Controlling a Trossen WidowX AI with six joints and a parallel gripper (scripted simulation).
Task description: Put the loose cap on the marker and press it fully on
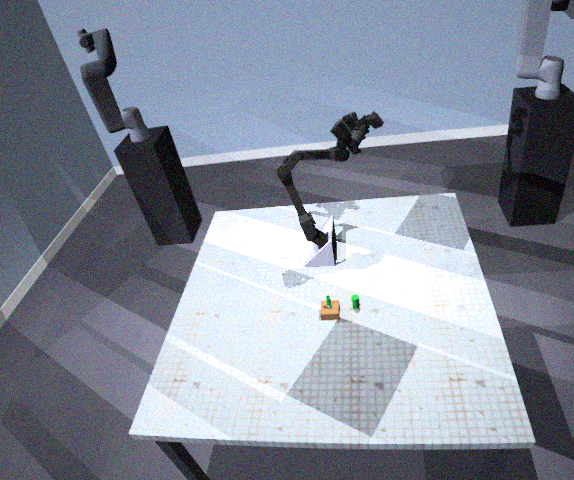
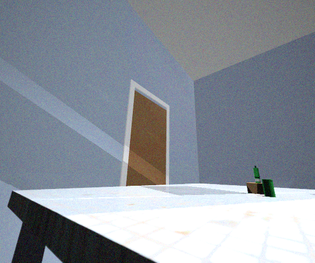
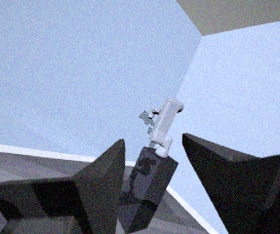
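Right now my gripper tip is 61 cm short of the cap, 50 cm above it and 12 cm to the left of it. Also, from my gripper tip: holder block: 65 cm ahead, 51 cm below, 22 cm to the right; then marker: 65 cm ahead, 45 cm below, 22 cm to the right.
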